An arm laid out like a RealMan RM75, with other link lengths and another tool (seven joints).
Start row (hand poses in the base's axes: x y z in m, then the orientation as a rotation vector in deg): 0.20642 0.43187 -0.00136 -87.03 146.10 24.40
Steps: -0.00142 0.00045 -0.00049 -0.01 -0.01 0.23; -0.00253 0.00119 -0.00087 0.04 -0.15 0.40; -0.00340 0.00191 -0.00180 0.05 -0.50 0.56; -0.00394 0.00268 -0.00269 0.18 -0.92 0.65; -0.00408 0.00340 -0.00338 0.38 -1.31 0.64; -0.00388 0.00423 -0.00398 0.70 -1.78 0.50; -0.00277 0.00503 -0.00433 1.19 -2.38 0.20; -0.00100 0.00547 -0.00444 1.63 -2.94 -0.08; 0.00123 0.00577 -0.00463 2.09 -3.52 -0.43; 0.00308 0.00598 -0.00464 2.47 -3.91 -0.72; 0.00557 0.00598 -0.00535 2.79 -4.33 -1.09; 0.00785 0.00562 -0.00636 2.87 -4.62 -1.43; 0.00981 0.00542 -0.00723 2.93 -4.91 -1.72; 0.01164 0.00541 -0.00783 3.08 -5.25 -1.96; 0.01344 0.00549 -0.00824 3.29 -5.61 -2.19; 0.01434 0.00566 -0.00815 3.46 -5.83 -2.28; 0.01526 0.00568 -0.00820 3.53 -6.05 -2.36; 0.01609 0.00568 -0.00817 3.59 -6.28 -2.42; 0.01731 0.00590 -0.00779 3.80 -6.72 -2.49; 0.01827 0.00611 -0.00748 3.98 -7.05 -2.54
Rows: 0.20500 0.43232 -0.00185 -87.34 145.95 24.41; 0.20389 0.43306 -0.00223 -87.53 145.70 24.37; 0.20302 0.43378 -0.00316 -87.67 145.33 24.10; 0.20248 0.43455 -0.00405 -87.68 144.87 23.90; 0.20234 0.43527 -0.00474 -87.52 144.47 23.81; 0.20254 0.43610 -0.00534 -87.15 144.02 23.77; 0.20365 0.43690 -0.00569 -86.48 143.47 23.80; 0.20542 0.43734 -0.00580 -85.86 142.97 23.82; 0.20765 0.43764 -0.00599 -85.14 142.48 23.82; 0.20950 0.43785 -0.00600 -84.57 142.15 23.90; 0.21199 0.43785 -0.00671 -83.90 141.88 23.88; 0.21427 0.43749 -0.00772 -83.38 141.82 23.69; 0.21623 0.43729 -0.00859 -82.93 141.75 23.48; 0.21806 0.43728 -0.00919 -82.51 141.55 23.33; 0.21986 0.43736 -0.00960 -82.08 141.30 23.25; 0.22076 0.43753 -0.00951 -81.87 141.08 23.25; 0.22168 0.43755 -0.00956 -81.70 140.93 23.14; 0.22251 0.43755 -0.00953 -81.56 140.75 23.01; 0.22373 0.43777 -0.00915 -81.33 140.34 22.87; 0.22469 0.43798 -0.00884 -81.15 140.01 22.80
